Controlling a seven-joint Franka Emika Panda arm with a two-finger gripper.
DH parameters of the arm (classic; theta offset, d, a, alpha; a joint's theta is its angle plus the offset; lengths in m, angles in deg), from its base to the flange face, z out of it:
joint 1: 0 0.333 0 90
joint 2: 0 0 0 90
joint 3: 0 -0.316 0.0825 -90
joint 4: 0 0 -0.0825 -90
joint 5: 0 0.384 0 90
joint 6: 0 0 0.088 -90
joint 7: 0 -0.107 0 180
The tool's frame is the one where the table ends.
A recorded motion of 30 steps. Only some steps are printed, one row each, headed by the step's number.
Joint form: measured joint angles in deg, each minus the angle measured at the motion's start. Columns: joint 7, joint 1, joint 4, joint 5, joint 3, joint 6, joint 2.
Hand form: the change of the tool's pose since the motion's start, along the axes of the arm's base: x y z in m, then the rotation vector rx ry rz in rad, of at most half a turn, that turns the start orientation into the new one. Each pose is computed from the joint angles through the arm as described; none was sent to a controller.
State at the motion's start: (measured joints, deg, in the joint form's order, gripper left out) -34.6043 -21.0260 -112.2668 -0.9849 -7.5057 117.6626 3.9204
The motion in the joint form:
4: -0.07 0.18 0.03 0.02 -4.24 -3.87 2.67
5: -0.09 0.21 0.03 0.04 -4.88 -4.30 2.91
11: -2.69 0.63 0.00 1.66 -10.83 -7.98 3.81
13: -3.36 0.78 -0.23 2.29 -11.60 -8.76 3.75
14: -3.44 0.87 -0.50 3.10 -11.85 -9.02 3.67
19: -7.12 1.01 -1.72 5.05 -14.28 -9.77 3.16
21: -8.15 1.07 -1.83 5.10 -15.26 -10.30 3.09
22: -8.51 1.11 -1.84 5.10 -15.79 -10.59 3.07
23: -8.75 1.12 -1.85 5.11 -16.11 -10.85 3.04
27: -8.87 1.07 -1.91 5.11 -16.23 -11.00 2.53
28: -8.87 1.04 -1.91 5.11 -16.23 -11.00 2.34
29: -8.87 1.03 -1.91 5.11 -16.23 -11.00 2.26
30: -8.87 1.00 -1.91 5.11 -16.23 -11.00 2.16
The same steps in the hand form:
4: -0.0060 0.0468 0.0178 -0.0096 0.0245 0.0734
5: -0.0065 0.0536 0.0191 -0.0108 0.0284 0.0842
11: -0.0099 0.1183 0.0185 0.0106 0.0767 0.1402
13: -0.0113 0.1278 0.0144 0.0225 0.0944 0.1415
14: -0.0120 0.1318 0.0109 0.0371 0.1037 0.1425
19: -0.0150 0.1577 -0.0060 0.0743 0.1454 0.1132
21: -0.0165 0.1675 -0.0087 0.0742 0.1589 0.1125
22: -0.0173 0.1728 -0.0097 0.0731 0.1651 0.1159
23: -0.0180 0.1759 -0.0105 0.0728 0.1707 0.1172
27: -0.0170 0.1760 -0.0156 0.0762 0.1827 0.1161
28: -0.0165 0.1755 -0.0171 0.0775 0.1857 0.1156
29: -0.0162 0.1753 -0.0178 0.0781 0.1870 0.1154
30: -0.0159 0.1750 -0.0186 0.0788 0.1886 0.1149

